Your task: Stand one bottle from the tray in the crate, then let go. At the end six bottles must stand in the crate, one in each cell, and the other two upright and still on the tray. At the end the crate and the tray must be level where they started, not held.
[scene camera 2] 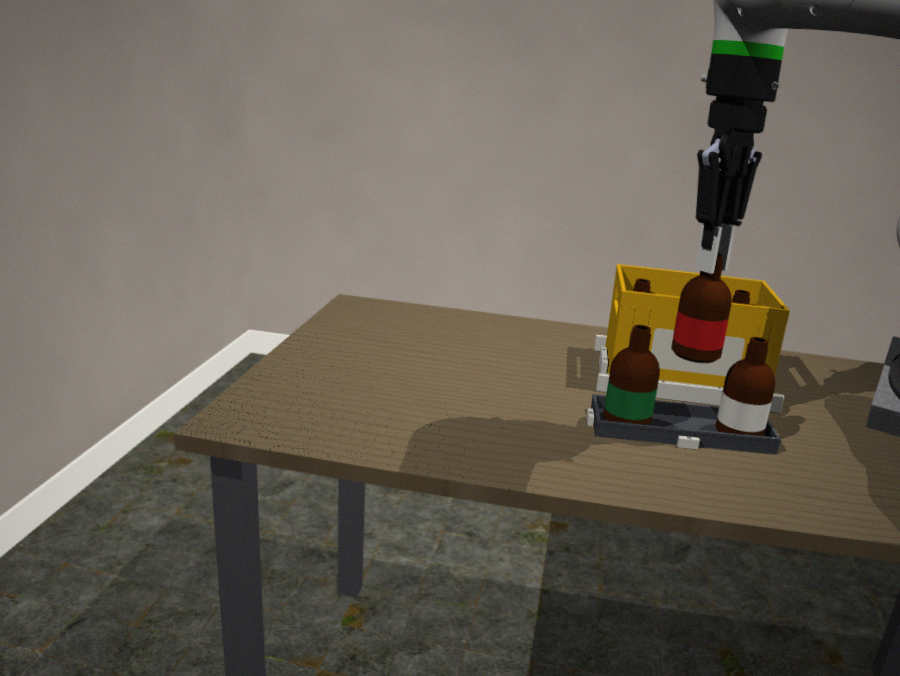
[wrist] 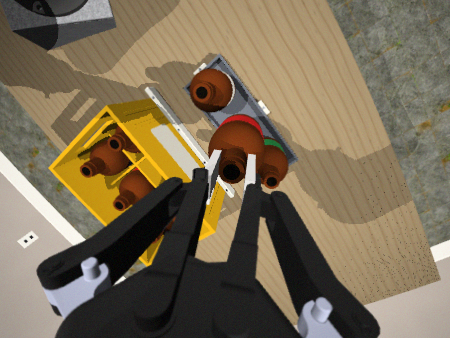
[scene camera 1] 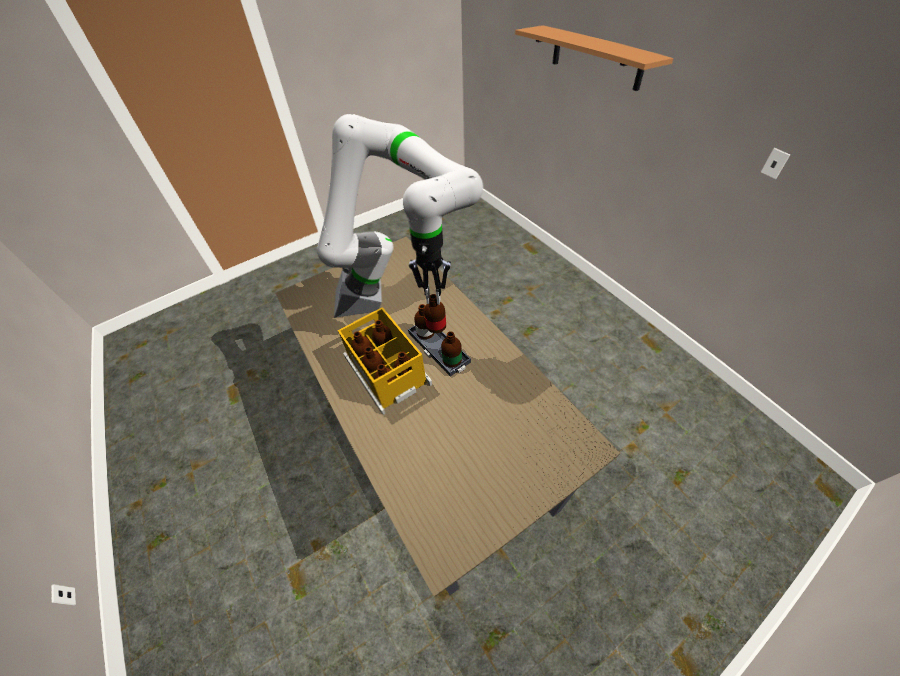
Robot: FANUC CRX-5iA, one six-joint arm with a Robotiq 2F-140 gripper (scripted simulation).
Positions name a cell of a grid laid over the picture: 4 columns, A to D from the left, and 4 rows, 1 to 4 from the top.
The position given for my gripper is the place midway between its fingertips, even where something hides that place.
I see my gripper (scene camera 2: D2), a dark grey tray (scene camera 2: C3) and a crate (scene camera 2: C2).
The dark grey tray shows as well in scene camera 1 (scene camera 1: B3). The crate shows as well in the wrist view (wrist: B2) and in scene camera 1 (scene camera 1: B3). My gripper also shows in the wrist view (wrist: C2) and in scene camera 1 (scene camera 1: B2).
